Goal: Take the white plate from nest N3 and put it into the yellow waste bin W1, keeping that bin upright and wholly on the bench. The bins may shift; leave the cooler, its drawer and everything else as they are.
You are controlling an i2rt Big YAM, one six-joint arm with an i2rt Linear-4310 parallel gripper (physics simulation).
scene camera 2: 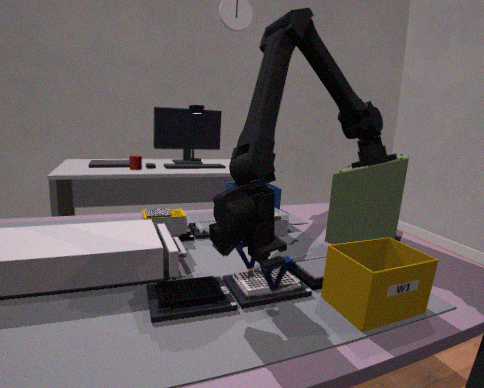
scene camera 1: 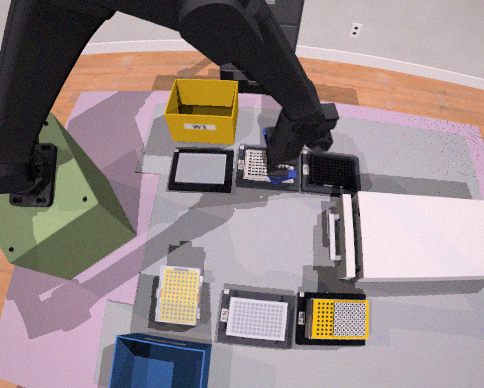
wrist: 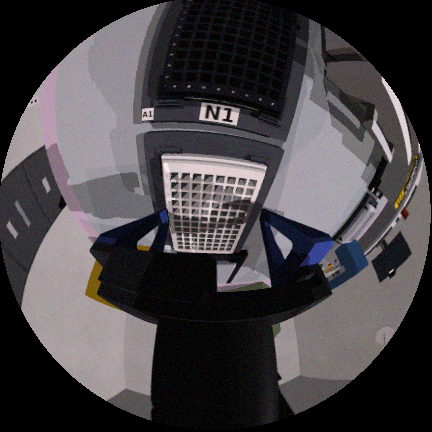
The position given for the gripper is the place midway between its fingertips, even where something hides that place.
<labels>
The gripper shows in scene camera 2 (261, 278), in scene camera 1 (272, 167) and in the wrist view (214, 213). A black plate shows in scene camera 2 (182, 293), in scene camera 1 and in the wrist view. A white plate shows in scene camera 2, in scene camera 1 and in the wrist view (208, 197). One and the same spot on the black plate: (wrist: 245, 60) is (scene camera 1: 322, 171). One and the same spot on the white plate: (scene camera 1: 255, 168) is (scene camera 2: 277, 272).
</labels>
